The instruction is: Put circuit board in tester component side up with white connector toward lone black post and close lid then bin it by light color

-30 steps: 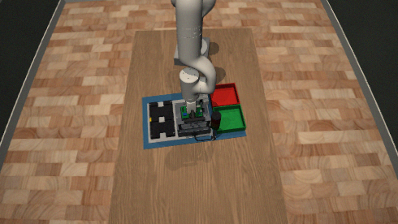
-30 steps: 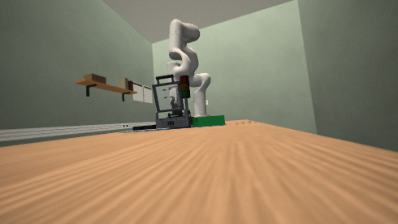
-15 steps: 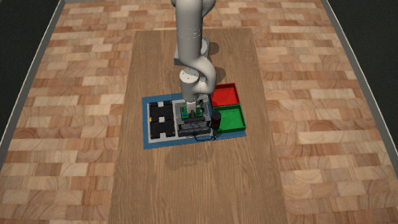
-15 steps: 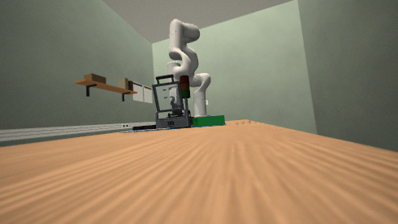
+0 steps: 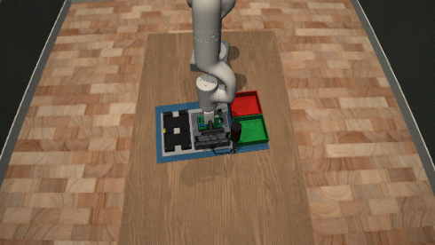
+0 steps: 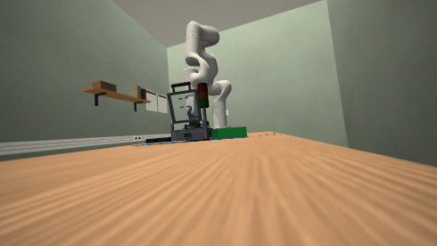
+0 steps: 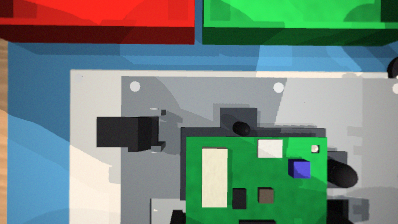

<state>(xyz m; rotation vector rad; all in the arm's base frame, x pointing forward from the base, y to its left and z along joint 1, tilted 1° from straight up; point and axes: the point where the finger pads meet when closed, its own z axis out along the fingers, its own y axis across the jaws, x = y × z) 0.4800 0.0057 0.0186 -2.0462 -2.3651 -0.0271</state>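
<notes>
Now: hand right at the green circuit board. From my hand the other things lie so: dark nest 1 cm to the left, 1 cm below; then tester lid 12 cm ahead, 10 cm above, 2 cm to the left; then green bin 20 cm to the left, 7 cm below, 2 cm ahead.
</notes>
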